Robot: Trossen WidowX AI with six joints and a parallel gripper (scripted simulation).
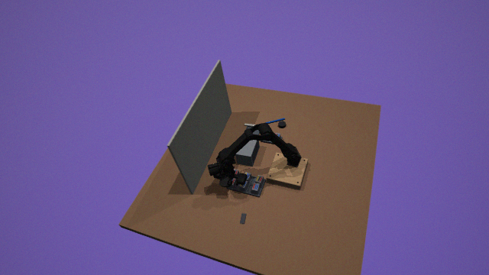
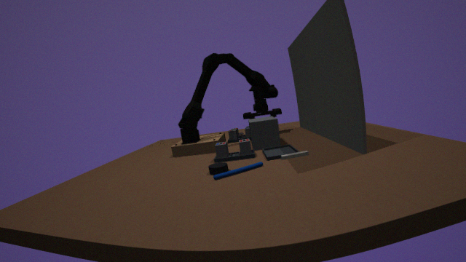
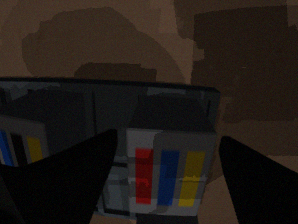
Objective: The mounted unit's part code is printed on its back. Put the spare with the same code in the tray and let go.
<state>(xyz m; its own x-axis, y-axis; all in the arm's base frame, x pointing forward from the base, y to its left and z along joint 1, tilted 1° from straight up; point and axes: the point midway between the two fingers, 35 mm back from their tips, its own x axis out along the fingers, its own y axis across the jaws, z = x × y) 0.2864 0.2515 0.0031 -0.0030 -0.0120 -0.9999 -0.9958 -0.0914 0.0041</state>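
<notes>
Now: the grey spare 2 cm above my gripper tip. From my gripper tip the other things lie so: mounted unit 23 cm to the right, 3 cm above, 1 cm ahead; tall dark wall panel 25 cm ahead, 21 cm to the right, 20 cm above; rack 40 cm to the right, 8 cm behind, 1 cm below.
</notes>
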